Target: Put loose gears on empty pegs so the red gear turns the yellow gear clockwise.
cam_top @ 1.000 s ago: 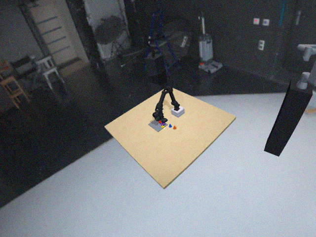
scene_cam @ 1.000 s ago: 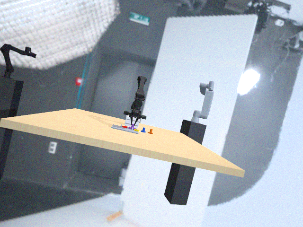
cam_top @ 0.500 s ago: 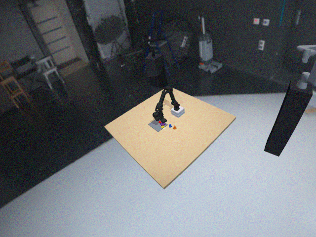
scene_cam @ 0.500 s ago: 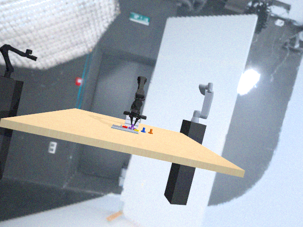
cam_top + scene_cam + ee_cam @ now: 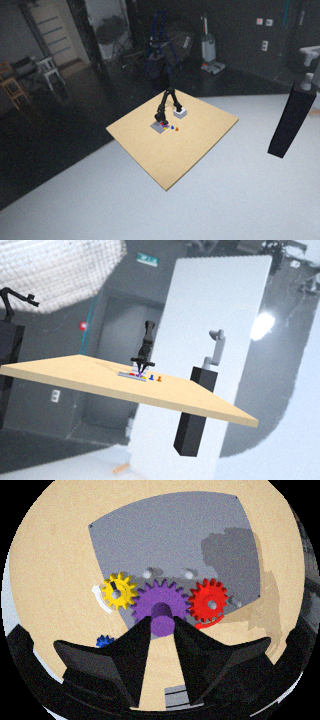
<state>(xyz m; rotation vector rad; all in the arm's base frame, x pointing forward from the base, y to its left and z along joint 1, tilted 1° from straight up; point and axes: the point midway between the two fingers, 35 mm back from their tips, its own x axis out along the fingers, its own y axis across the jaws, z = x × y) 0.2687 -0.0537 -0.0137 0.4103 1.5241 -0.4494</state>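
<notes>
The purple gear is 1 cm below my gripper tip. From my gripper tip the other things lie so: red gear 2 cm behind, 5 cm to the right, 2 cm below; yellow gear 4 cm ahead, 3 cm to the left, 2 cm below; white arrow 4 cm ahead, 6 cm to the left, 3 cm below.
</notes>
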